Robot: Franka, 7 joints.
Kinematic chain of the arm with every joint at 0, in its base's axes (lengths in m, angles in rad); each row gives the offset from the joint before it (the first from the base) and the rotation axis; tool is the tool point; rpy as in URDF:
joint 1: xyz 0 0 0.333 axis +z
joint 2: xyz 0 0 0 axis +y
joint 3: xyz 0 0 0.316 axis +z
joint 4: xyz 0.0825 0 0 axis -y
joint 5: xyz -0.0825 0 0.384 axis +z
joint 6: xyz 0 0 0 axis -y
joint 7: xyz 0.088 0 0 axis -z
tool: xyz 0 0 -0.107 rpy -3.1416 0 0
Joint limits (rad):
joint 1: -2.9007..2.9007
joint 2: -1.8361..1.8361
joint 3: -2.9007..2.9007
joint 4: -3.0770..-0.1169
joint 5: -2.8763..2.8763
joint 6: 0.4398..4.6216
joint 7: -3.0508..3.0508
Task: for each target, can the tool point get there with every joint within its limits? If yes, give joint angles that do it. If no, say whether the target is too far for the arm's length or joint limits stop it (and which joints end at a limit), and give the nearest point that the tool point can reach.
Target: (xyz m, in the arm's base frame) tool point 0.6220 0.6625 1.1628
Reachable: no: too far | nearest point 0.4336 0.4619 0.9115 | short by 0.373 m
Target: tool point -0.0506 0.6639 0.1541
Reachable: yes | joints 1.5363 0.7695 0.1519 -1.6476 -0.5985 2.2190 1.0868
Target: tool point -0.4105 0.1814 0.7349
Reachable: yes | joints 1.1540 0.3300 1.5573 -1.6199 -1.5750 4.1920 -1.2559
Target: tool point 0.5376 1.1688 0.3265
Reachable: no: too far | nearest point 0.3585 0.7794 0.3287 | short by 0.429 m
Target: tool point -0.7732 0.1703 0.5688
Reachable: yes | joints -0.4100 -1.4307 -1.3421 -0.4766 -0.9906 3.3059 1.3792
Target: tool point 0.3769 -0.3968 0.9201
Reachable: yes | joints 1.3720 -0.9112 -1.0612 -1.1566 1.9723 2.3092 -1.9218
